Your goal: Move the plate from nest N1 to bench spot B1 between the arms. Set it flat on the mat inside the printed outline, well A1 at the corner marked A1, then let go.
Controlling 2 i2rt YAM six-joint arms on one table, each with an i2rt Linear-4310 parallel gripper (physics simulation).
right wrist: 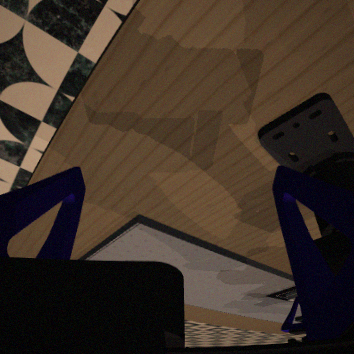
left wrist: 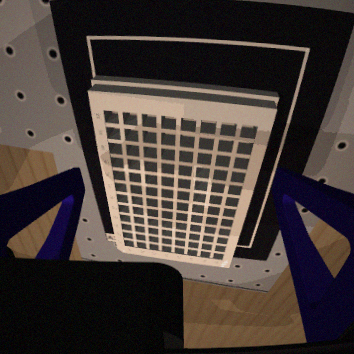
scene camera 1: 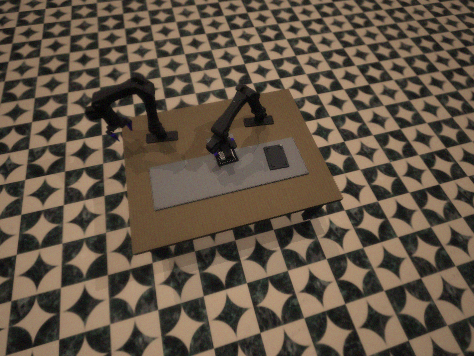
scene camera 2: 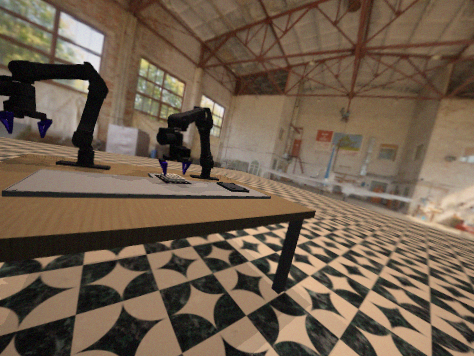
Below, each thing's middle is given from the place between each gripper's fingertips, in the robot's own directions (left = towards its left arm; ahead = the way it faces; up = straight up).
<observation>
My right hand is 56 cm to the right of the well plate (left wrist: 179, 160), 16 cm short of it and 8 cm above it. From my right hand the other things lie so: black pad with printed outline (left wrist: 297, 56): 56 cm to the left, 18 cm ahead, 9 cm below.
I see the black pad with printed outline 10 mm behind my left hand and 20 mm below it. From my left hand the other things lie so: well plate (20 mm behind, 20 mm below).
</observation>
